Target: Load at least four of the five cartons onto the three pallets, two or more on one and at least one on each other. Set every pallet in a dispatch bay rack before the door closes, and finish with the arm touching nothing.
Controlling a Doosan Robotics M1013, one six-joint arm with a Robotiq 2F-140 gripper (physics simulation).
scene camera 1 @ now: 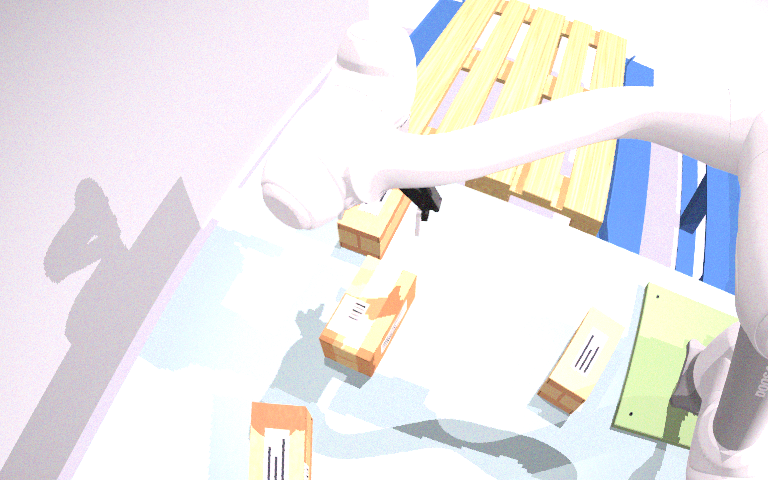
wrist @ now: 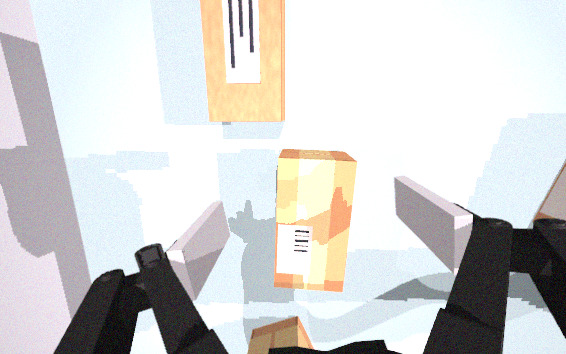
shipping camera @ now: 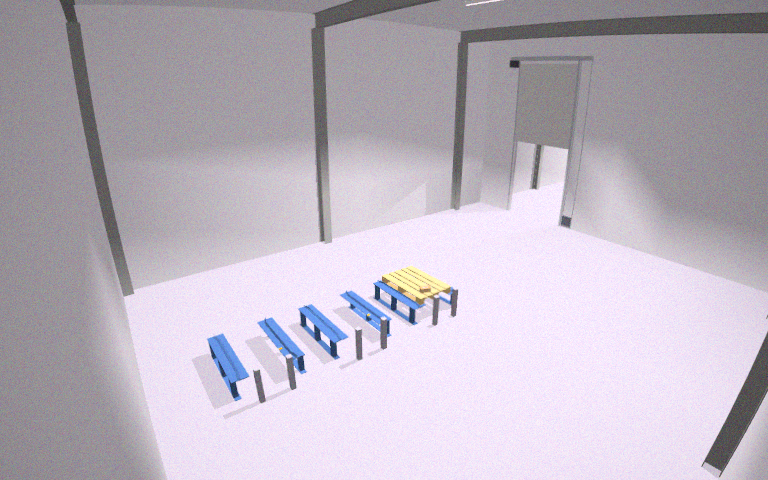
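Seen in the pictures: gripper, fingertip midpoint: [scene camera 1: 379,220] [wrist: 307,207]; arm's base at its link origin: [scene camera 1: 706,384].
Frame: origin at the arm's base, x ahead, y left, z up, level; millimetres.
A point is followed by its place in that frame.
My gripper [wrist: 307,207] {z 219, x 808, y 134 mm} is open above the table. In the wrist view the taped carton [scene camera 1: 370,314] {z 72, x 770, y 235 mm} [wrist: 312,195] {z 72, x 790, y 172 mm} shows between and beyond the fingers, with no finger touching it. In scene camera 1 one finger shows beside the carton nearest the pallet [scene camera 1: 373,217] [wrist: 280,336]; the arm hides the other. A third carton [scene camera 1: 277,435] [wrist: 245,100] lies at lower left, a fourth [scene camera 1: 589,350] {z 82, x 349, y 102 mm} [wrist: 556,200] {z -4, x 400, y 145 mm} toward the right. A slatted pallet [scene camera 1: 608,73] {z -279, x 589, y -1326 mm} sits on blue supports, its visible slats bare. In the shipping camera another pallet [shipping camera: 416,277] {z -292, x 8818, y -154 mm} sits in a blue rack, bearing a small carton [shipping camera: 424,289] {z -208, x 9064, y 477 mm}. No third pallet shows.
The white table carries the cartons. A green base plate [scene camera 1: 651,362] {z 0, x 174, y 14 mm} lies at right beneath the robot's base. In the shipping camera, blue rack rails [shipping camera: 322,322] {z -423, x 11054, y 269 mm} [shipping camera: 227,357] {z -424, x 12738, y 504 mm} and grey posts [shipping camera: 358,344] {z -449, x 10775, y 1109 mm} stand left of the loaded rack. The door [shipping camera: 544,104] {z 3024, x 2314, y -2643 mm} is partly raised, with an opening below.
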